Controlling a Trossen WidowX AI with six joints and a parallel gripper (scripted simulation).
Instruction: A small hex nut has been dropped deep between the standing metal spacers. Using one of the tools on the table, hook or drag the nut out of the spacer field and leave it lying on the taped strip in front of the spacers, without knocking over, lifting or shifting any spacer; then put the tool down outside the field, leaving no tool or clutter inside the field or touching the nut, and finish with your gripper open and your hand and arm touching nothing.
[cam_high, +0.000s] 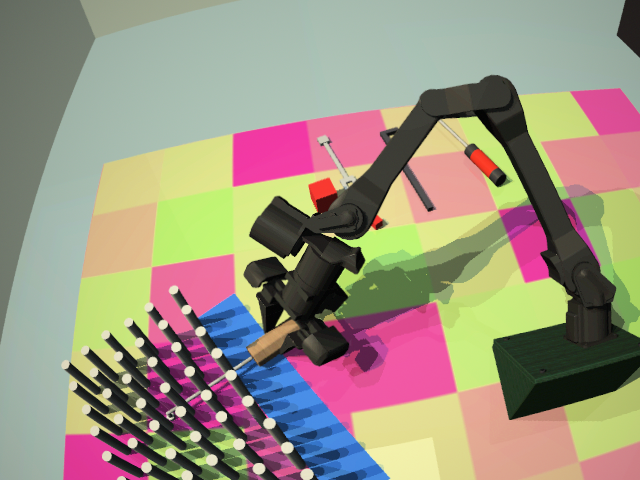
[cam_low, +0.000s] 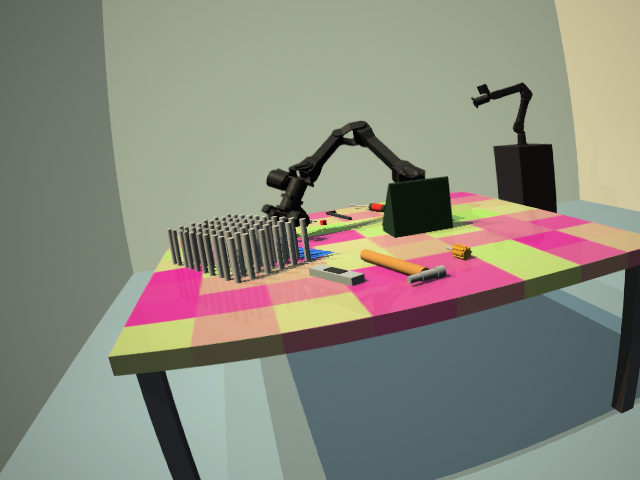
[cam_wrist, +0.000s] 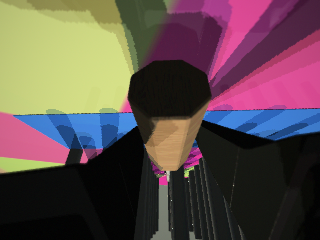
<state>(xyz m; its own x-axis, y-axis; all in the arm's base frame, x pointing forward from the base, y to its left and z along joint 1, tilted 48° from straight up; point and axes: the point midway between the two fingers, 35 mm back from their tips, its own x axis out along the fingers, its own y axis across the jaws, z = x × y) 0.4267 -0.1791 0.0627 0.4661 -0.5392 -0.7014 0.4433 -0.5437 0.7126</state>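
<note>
My gripper tip is 9 cm to the right of the blue taped strip and 1 cm above it. Also, from my gripper tip: red block: 27 cm to the right, 13 cm behind, 1 cm above; wooden-handled awl: 9 cm ahead, 5 cm to the left; hex nut: 19 cm ahead, 9 cm to the left, 1 cm below.
</note>
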